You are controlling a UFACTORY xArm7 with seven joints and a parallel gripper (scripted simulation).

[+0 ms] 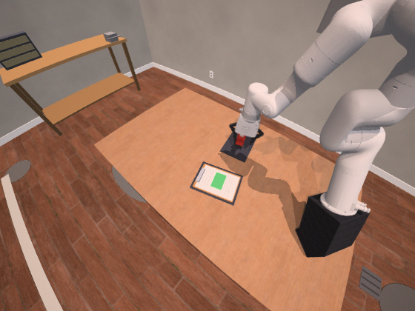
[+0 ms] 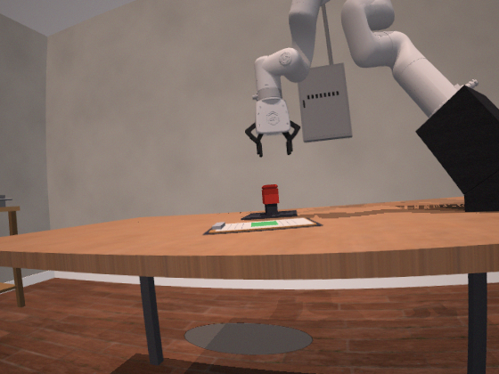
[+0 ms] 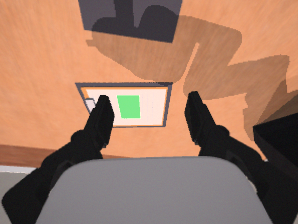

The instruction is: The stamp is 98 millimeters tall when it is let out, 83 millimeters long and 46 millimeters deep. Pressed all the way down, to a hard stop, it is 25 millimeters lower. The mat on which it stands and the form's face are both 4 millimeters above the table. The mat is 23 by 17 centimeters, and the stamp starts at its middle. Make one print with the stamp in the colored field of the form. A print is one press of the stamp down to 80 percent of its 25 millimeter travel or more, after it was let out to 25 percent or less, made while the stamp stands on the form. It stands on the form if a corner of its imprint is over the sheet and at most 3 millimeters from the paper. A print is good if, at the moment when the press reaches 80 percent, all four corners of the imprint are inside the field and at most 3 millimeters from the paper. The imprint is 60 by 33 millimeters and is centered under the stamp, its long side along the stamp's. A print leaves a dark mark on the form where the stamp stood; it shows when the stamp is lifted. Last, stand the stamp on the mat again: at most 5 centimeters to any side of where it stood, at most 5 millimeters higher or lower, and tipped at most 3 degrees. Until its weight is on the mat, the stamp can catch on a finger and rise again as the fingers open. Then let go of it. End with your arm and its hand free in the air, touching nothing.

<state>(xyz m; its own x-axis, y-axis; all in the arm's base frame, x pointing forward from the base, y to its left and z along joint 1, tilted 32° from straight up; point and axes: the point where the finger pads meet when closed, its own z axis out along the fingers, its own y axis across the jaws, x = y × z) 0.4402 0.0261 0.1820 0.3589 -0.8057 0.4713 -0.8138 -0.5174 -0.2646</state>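
Now: the red stamp 60 mm ahead of my hand, 110 mm to the right of it and 140 mm below it. Round my hand: dark mat (60 mm ahead, 110 mm to the right, 190 mm below); then form (190 mm to the left, 190 mm below); then black stamp base (60 mm ahead, 110 mm to the right, 180 mm below).
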